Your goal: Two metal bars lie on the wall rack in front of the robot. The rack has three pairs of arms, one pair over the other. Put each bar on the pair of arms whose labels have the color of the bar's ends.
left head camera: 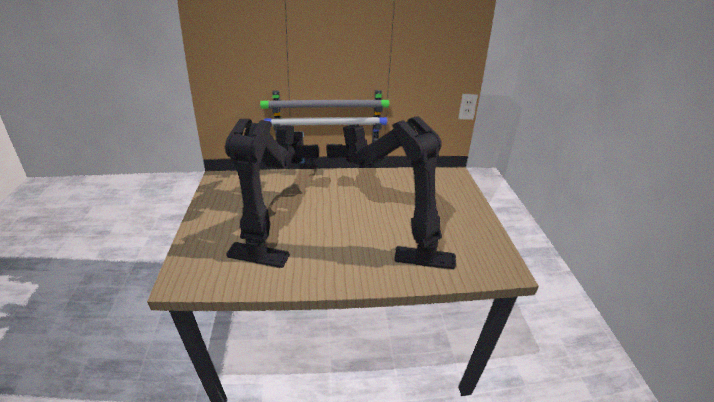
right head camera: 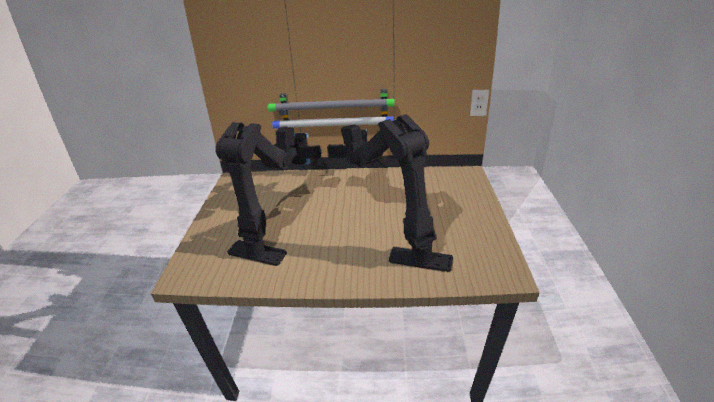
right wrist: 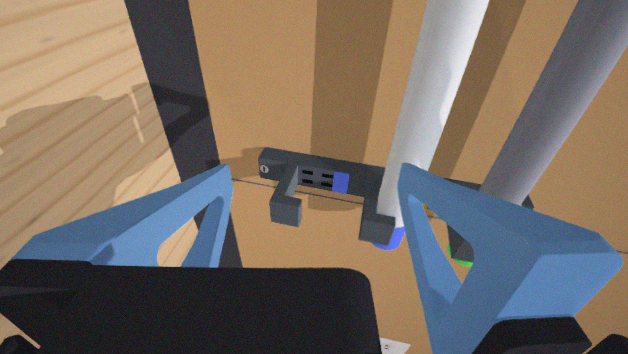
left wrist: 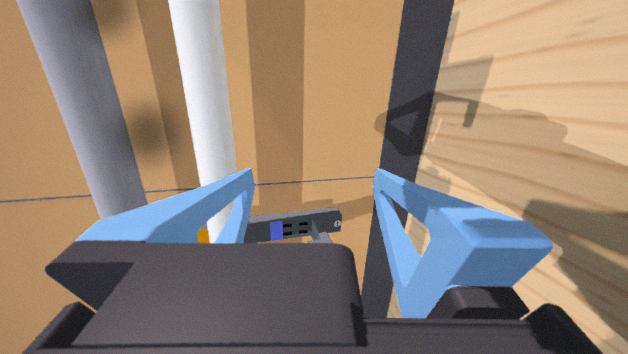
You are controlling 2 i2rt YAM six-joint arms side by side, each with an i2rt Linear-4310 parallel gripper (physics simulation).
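Pixels of known places: left gripper, fingertip midpoint: (right head camera: 308,144) (left wrist: 313,177); right gripper, fingertip midpoint: (right wrist: 315,175); left arm's base, origin of the base link: (left head camera: 257,255) (right head camera: 256,253); right arm's base, origin of the base link: (left head camera: 425,258) (right head camera: 420,260).
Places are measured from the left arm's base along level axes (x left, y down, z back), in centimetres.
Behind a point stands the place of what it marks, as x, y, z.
Observation:
A grey bar with green ends (left head camera: 325,104) @(-8.1, -32.1, -55.5) (right head camera: 332,104) @(-8.8, -32.4, -55.9) (left wrist: 90,115) @(-1.5, -31.4, -53.7) (right wrist: 555,100) @(-17.2, -31.1, -58.4) lies on the rack's top arms, by the green labels (left head camera: 378,95) @(-27.6, -34.7, -64.8). A white bar with blue ends (left head camera: 325,121) @(-8.1, -24.9, -55.4) (right head camera: 330,122) @(-7.5, -24.9, -55.2) (left wrist: 205,90) @(-3.4, -24.3, -53.8) (right wrist: 432,90) @(-17.7, -24.3, -58.0) lies on the middle arms, one pair above the blue-labelled ones. The blue label (left wrist: 276,230) (right wrist: 341,182) is beside the bare bottom arm (right wrist: 286,211) @(-28.5, -15.9, -59.7). My left gripper (left wrist: 313,177) @(-0.2, -17.7, -47.4) and right gripper (right wrist: 316,167) @(-21.4, -19.1, -51.8) are open and empty, in front of the rack's lower part. In each wrist view one finger overlaps the white bar; touching is unclear.
The rack is on a brown wall panel (left head camera: 340,50) @(-12.2, -52.3, -62.4) (right head camera: 345,50) @(-13.1, -52.6, -62.7), with a dark strip (left head camera: 450,161) @(-61.5, -3.1, -76.8) along its foot. The wooden table (left head camera: 340,280) @(-28.7, 0.0, 4.2) (right head camera: 340,280) @(-31.5, 0.0, 3.7) carries both arms. A wall outlet (left head camera: 468,106) @(-65.3, -30.1, -77.9) (right head camera: 479,103) @(-65.1, -29.8, -77.7) is at the right of the panel.

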